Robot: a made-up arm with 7 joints.
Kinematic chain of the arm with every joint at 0, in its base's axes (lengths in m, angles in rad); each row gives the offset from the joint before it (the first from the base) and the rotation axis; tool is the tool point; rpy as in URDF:
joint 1: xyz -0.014 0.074 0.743 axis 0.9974 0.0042 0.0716
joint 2: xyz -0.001 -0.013 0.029 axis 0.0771 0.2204 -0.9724
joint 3: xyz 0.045 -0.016 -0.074 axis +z
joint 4: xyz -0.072 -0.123 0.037 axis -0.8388 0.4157 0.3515
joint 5: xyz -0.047 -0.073 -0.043 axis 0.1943 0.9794 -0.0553
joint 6: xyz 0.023 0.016 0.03 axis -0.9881 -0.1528 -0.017
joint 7: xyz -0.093 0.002 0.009 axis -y
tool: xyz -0.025 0.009 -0.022 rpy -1.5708 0 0
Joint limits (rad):
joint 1: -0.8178..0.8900
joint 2: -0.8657..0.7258
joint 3: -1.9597..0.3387
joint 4: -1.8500..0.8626
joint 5: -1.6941..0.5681
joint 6: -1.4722..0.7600
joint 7: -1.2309..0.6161
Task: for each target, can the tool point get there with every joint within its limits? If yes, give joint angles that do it. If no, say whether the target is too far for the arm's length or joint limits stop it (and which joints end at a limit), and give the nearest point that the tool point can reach.
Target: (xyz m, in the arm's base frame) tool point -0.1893 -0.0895 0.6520
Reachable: yes | joints 0.5889 -0.2314 -0.3719 0.5333 -0.1199 -0.3767 0.1179
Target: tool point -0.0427 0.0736 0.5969
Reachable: yes | joints 0.0281 0.0303 -0.2160 -1.2977 -1.5235 -1.0840 -0.2711
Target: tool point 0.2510 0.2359 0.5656
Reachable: no: joint limits stop it (at a limit: joint 2, joint 3) | nearest point 0.1405 0.2114 0.5870 | short by 0.115 m
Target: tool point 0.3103 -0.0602 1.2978
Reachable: no: too far | nearest point 0.1857 -0.0543 1.0077 | short by 0.316 m
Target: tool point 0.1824 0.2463 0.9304
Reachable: no: joint limits stop it (at a limit: joint 1, joint 2, joint 3) | nearest point 0.1131 0.2348 0.9059 | short by 0.074 m
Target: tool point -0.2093 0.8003 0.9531
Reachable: no: too far | nearest point -0.0882 0.3493 0.8226 | short by 0.485 m
